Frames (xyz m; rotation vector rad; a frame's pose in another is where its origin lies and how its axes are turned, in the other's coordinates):
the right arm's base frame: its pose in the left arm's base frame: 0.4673 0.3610 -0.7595 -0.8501 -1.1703 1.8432
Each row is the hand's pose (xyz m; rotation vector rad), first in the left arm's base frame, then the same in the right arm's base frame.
Working: the left arm's base frame: its pose in the right arm's base frame: -0.1892 -0.4855 0.8087 0.8501 1.1703 -1.8432

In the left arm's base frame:
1: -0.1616 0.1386 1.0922 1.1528 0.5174 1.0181
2: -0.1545 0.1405 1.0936 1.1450 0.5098 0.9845
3: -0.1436 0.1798 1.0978 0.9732 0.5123 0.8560
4: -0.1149 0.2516 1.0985 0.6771 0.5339 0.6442
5: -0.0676 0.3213 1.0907 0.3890 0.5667 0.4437
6: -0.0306 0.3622 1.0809 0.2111 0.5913 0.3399
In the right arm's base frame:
1: -0.1302 -1.4947 1.2739 2.1235 -0.3124 -1.2674
2: -0.1321 -1.4983 1.2676 2.1146 -0.2885 -1.3038
3: -0.1036 -1.5157 1.2439 2.0524 -0.0314 -1.3892
4: -0.0547 -1.5434 1.1908 1.9285 0.4123 -1.4806
5: -0.0155 -1.5674 1.1198 1.7825 0.8402 -1.5118
6: 0.0039 -1.5790 1.0685 1.6837 1.0876 -1.4877

